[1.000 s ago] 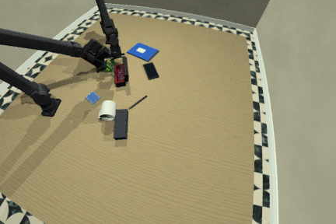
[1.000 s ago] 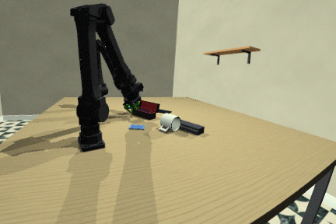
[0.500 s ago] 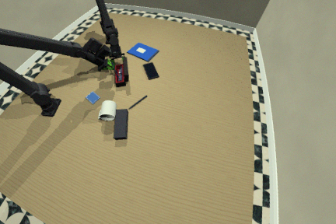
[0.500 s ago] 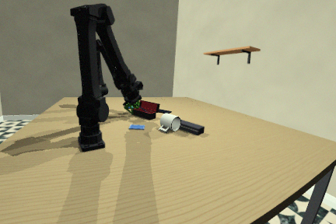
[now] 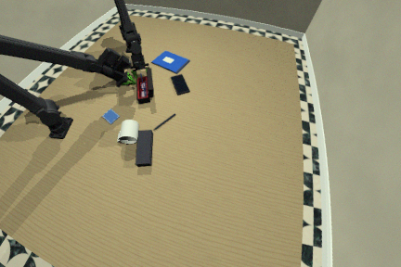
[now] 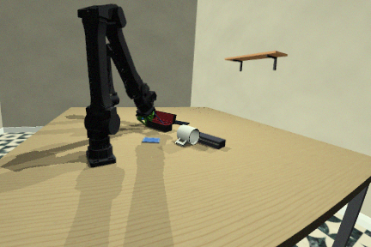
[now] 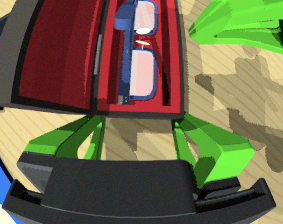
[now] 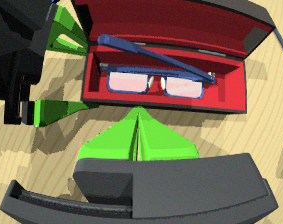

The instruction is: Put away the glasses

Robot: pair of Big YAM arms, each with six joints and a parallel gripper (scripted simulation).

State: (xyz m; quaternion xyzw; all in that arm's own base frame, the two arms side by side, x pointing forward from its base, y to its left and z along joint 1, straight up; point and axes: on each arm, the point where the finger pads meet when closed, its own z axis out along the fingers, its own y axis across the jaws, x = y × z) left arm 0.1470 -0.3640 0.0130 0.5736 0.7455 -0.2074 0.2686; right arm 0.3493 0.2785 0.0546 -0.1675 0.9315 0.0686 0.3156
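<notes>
Right now the glasses case is 7 cm ahead of my right hand, 1 cm to the left of it and 1 cm below it.
</notes>
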